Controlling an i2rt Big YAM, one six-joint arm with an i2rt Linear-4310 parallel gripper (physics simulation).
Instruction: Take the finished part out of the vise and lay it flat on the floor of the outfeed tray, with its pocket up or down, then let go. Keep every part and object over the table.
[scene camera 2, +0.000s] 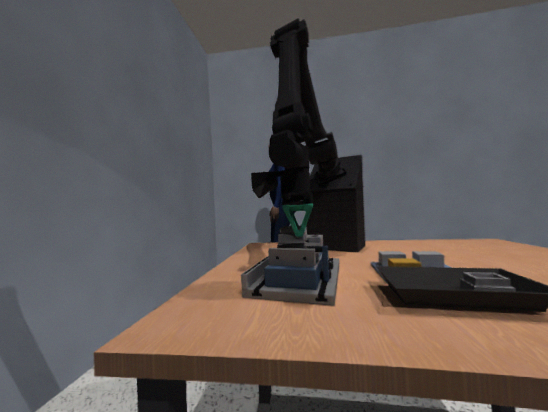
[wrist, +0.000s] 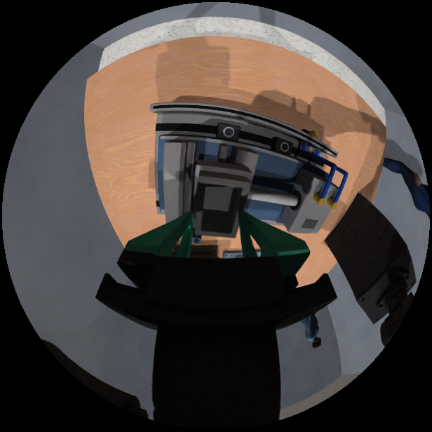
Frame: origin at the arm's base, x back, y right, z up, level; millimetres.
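Seen in the pictures: gripper, fingertip midpoint: (scene camera 2: 299, 234); arm's base, link origin: (scene camera 2: 330, 174).
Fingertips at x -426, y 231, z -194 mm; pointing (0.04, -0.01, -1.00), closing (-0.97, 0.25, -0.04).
Offsets run from my fingertips to a thing's middle. "spot": to the spot under its first point.
My gripper (scene camera 2: 299, 235) (wrist: 216, 215) is shut on the grey finished part @(dy +16, dx +7, dz +1 mm) (scene camera 2: 292, 237) (wrist: 219, 225), with green fingers on its two sides. The part's pocket faces up towards the wrist camera. The part hangs just above the jaws of the vise @(dy -7, dx +55, dz -71 mm) (scene camera 2: 292, 276) (wrist: 310, 205) and looks about level. In the wrist view it covers part of the gap between the jaws, so its exact clearance is hard to tell. The black outfeed tray @(spot: dy -231, dx -72, dz -107 mm) (scene camera 2: 415, 283) stands to the right of the vise in the scene view. Another grey pocketed part @(dy -314, dx -144, dz -91 mm) (scene camera 2: 486, 281) lies in it.
Two grey blocks @(dy -255, dx -1, dz -94 mm) (scene camera 2: 391, 258) @(dy -366, dx +61, dz -94 mm) (scene camera 2: 428, 259) and a yellow block @(spot: dy -244, dx -20, dz -78 mm) (scene camera 2: 404, 263) stand on a blue base behind the tray. Blue hoses (wrist: 341, 185) rise at the vise's end. The dark arm pedestal (scene camera 2: 345, 215) (wrist: 370, 250) stands behind. The wooden table's front edge (scene camera 2: 320, 370) is nearest the scene camera.
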